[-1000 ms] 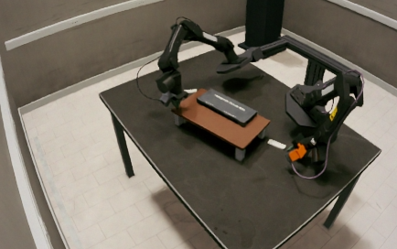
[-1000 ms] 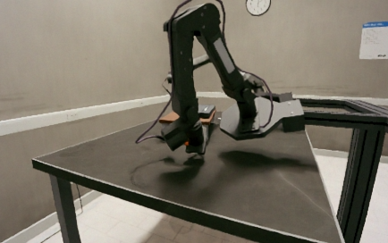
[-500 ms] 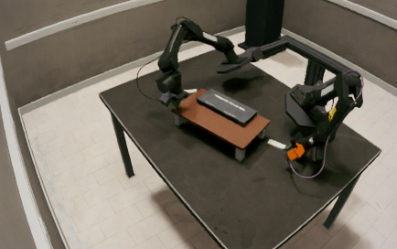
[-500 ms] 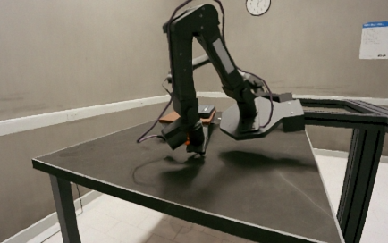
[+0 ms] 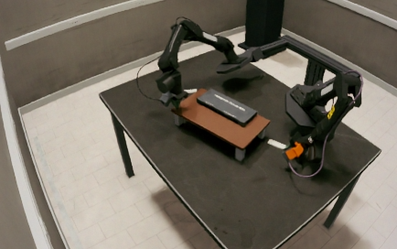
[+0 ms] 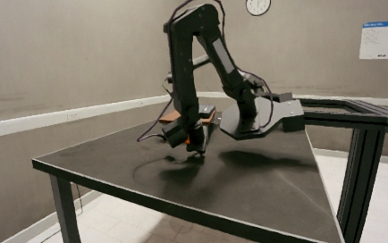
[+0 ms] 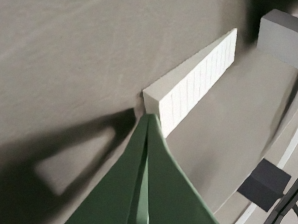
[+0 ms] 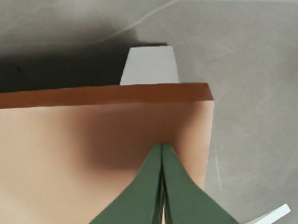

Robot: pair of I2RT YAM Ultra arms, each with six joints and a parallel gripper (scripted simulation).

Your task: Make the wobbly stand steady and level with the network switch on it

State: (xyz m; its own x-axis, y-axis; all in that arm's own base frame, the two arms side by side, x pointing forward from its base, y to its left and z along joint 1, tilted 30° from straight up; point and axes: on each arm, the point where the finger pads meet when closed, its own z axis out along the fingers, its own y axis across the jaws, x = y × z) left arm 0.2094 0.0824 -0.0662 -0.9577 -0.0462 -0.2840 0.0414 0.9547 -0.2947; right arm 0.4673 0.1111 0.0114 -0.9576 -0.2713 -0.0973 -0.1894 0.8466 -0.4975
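Right now my left hand is 10 mm short of the white wedge, 50 mm to the left of it and 10 mm above it. Round my left hand: dark network switch: 100 mm ahead, 320 mm to the right, 100 mm above; then brown stand: 160 mm ahead, 310 mm to the right, 30 mm above.
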